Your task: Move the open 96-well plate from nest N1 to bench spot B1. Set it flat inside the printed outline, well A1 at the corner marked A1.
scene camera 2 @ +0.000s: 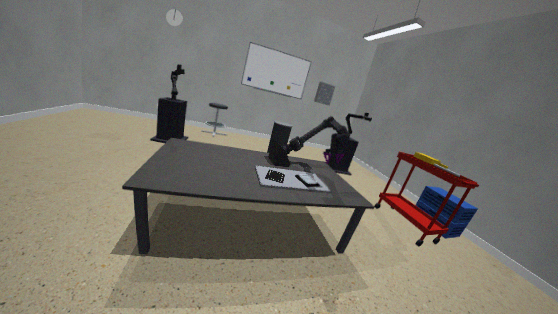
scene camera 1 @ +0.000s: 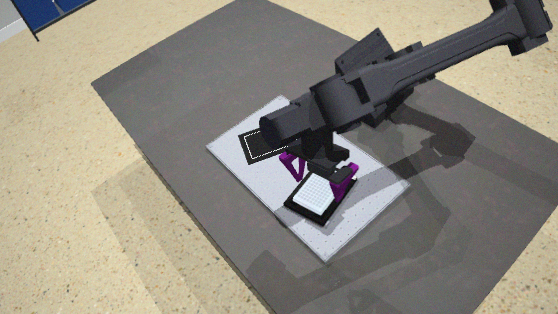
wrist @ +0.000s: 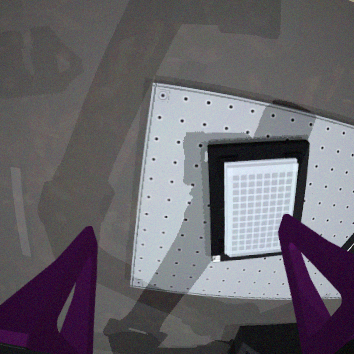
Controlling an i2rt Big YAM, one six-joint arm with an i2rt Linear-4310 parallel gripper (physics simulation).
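Places are measured from the arm's base along level axes (x down, y right, z back), in centimetres.
Pixels of known places: gripper, fingertip midpoint: (scene camera 2: 332,163) (scene camera 1: 318,190) (wrist: 189,230); arm's base, origin of the base link: (scene camera 2: 282,152).
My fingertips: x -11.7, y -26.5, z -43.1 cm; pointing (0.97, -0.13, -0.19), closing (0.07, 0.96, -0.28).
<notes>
Ahead of a thing's pixels: the offset from my fingertips to its top centre. "*": to the spot under its first point. Level surfaces: height alone.
The white 96-well plate {dx +17.0, dy +11.2, dz +7.0 cm} (scene camera 1: 313,194) (scene camera 2: 309,177) (wrist: 260,210) lies flat in black nest N1 {dx +17.9, dy +11.3, dz +6.9 cm} (scene camera 1: 324,219) (wrist: 216,200). A small white mark shows at the nest's lower left corner in the wrist view. My gripper (scene camera 1: 320,190) (scene camera 2: 334,158) (wrist: 189,230) is open and empty, above the board. In the wrist view, its right finger overlaps the plate's lower right part, while its left finger is over the dark table. Bench spot B1, a black pad {* dx +19.5, dy +38.3, dz -0.2 cm} (scene camera 1: 245,147) (scene camera 2: 275,175) with a white outline, is partly hidden by the arm in scene camera 1. Its A1 mark is hidden there.
The perforated light board (scene camera 1: 327,245) (wrist: 165,200) carries the nest and pad on the dark table {dx +21.0 cm} (scene camera 1: 200,90) (scene camera 2: 210,165). The arm's black angled block (scene camera 1: 367,50) (scene camera 2: 279,142) stands behind the board. A red cart (scene camera 2: 412,213) stands right of the table.
</notes>
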